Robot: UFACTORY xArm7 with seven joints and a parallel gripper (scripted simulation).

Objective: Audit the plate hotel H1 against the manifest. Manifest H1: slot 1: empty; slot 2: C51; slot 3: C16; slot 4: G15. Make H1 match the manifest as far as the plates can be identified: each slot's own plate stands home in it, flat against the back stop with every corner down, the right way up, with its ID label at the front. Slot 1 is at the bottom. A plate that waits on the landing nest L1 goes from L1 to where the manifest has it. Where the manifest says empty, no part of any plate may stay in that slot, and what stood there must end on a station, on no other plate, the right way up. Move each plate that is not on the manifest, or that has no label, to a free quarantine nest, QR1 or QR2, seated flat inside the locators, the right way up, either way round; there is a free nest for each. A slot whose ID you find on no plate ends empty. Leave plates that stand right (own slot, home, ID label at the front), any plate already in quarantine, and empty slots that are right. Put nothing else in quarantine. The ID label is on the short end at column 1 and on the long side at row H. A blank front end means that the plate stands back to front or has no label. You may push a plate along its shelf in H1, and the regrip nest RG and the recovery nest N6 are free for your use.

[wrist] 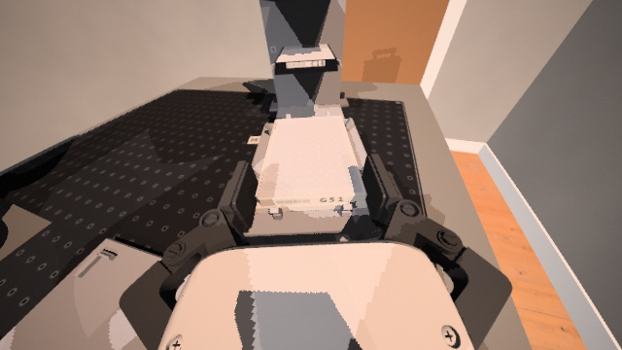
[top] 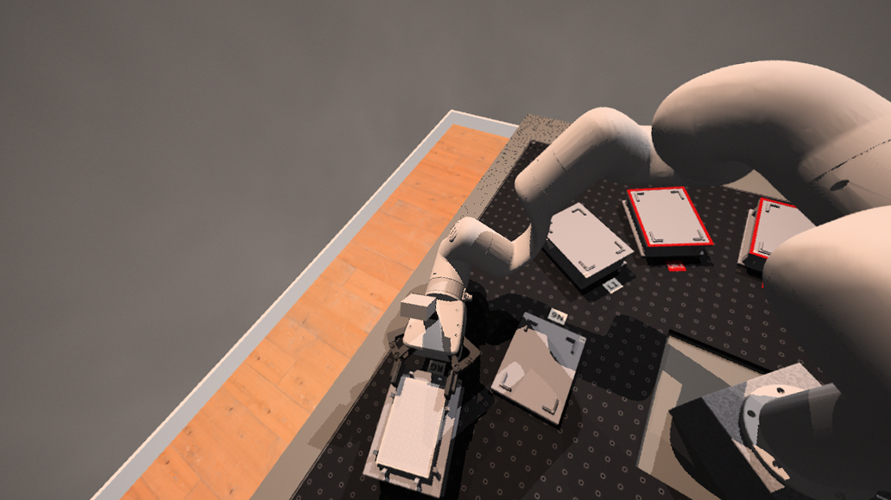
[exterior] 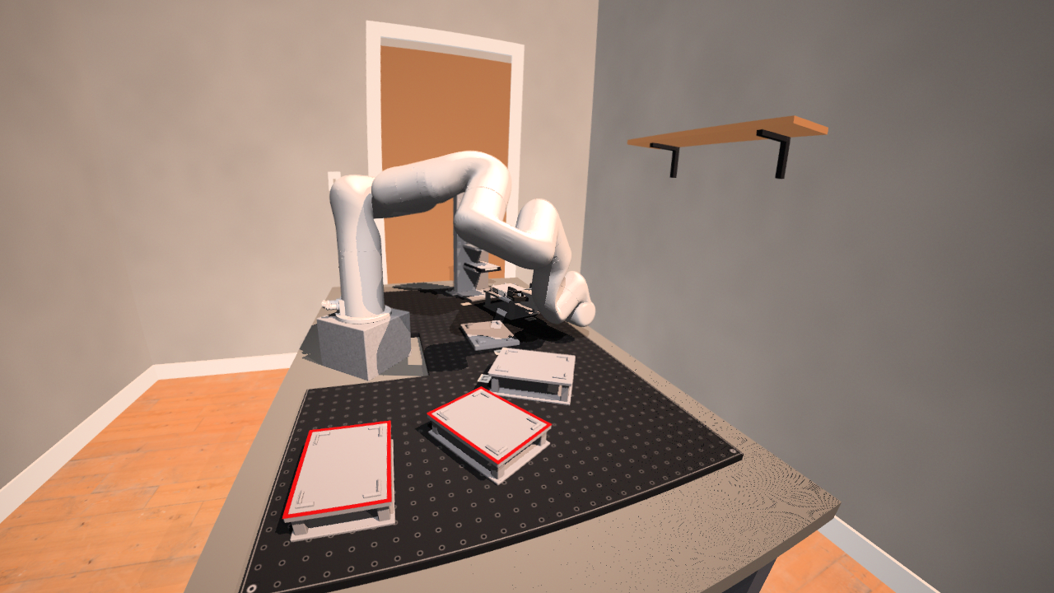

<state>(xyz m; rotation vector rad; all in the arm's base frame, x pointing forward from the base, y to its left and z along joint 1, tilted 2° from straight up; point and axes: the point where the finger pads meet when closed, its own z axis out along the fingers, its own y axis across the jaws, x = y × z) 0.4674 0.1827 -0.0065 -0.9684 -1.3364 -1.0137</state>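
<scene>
Now: the white well plate 5 cm to the left of my hand, 2 cm below it and 2 cm behind it. Round my hand: regrip nest RG: 5 cm to the left, 3 cm below, 2 cm behind; then RG label: 8 cm below, 5 cm to the right, 1 cm ahead; then recovery nest N6: 15 cm to the right, 15 cm behind, 8 cm below.
</scene>
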